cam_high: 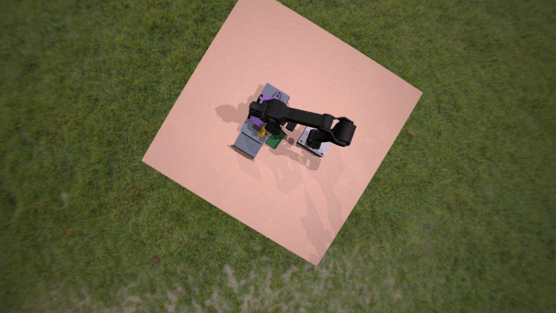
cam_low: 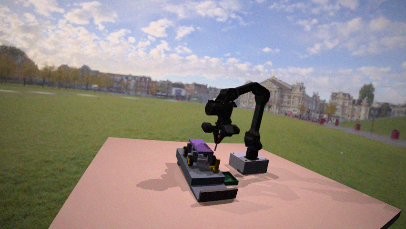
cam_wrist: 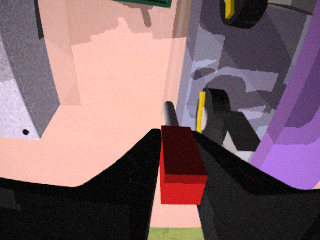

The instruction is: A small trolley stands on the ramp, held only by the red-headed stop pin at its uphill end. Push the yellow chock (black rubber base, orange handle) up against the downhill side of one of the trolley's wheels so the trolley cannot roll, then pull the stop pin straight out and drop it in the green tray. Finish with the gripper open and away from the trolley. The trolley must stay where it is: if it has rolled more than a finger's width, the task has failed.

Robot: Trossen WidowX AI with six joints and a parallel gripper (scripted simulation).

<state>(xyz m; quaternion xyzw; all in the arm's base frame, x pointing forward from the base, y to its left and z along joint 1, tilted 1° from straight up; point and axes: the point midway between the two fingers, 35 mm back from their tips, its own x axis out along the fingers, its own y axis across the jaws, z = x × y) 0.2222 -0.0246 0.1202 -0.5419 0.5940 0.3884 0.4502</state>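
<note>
Right now my gripper tip is 17 cm above the green tray, 10 cm to the right of it and 2 cm past it. Also, from my gripper tip: red-headed stop pin right at my gripper tip; then grey ramp 11 cm below, 10 cm ahead; then purple-topped trolley 10 cm ahead, 5 cm below, 1 cm to the left.
</note>
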